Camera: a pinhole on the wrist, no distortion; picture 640 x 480 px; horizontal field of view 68.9 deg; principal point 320.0 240.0 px. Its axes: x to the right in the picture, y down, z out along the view. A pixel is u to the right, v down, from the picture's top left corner.
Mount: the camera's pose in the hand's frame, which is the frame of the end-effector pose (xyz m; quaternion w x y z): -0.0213 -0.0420 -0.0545 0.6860 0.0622 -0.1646 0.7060
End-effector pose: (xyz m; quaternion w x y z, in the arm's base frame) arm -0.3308 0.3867 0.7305 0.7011 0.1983 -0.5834 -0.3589
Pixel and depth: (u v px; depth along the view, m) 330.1 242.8 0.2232
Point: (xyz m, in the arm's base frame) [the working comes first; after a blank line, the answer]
In the camera's frame: 0.0048 0.0013 0.2232

-0.5136 0.3762 0.6563
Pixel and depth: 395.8 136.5 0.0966
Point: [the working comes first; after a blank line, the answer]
In the camera's frame: 0.0157 -0.0214 0.0966

-0.3898 0.3651 0.6913
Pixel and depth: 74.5 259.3 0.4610
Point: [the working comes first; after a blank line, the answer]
In the camera's frame: -0.2426 0.0191 0.4610

-0.7374 0.2181 0.4490
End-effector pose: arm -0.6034 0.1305 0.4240 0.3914 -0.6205 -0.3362 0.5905
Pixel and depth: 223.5 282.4 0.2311
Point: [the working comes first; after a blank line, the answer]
In the camera's frame: -0.0478 0.0210 0.2311

-0.7453 0.1556 0.6002
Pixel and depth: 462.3 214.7 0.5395
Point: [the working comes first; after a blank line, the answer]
In the camera's frame: 0.1646 -0.0293 0.5395

-1.1121 0.1361 0.5118
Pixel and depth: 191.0 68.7 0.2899
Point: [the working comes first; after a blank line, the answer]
In the camera's frame: -0.0802 -0.1065 0.2899

-0.7974 0.2892 0.5873
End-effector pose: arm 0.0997 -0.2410 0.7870 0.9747 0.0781 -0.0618 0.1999
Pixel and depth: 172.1 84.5 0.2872
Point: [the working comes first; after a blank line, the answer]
In the camera's frame: -0.0911 -0.0957 0.2872

0.2044 -0.4608 0.9613
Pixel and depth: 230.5 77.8 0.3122
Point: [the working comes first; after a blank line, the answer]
In the camera's frame: -0.0599 -0.1086 0.3122

0.1996 -0.4445 0.9997
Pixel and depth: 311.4 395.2 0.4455
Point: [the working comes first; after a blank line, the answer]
In the camera's frame: -0.0082 0.1482 0.4455

-0.0628 -0.5624 1.0601
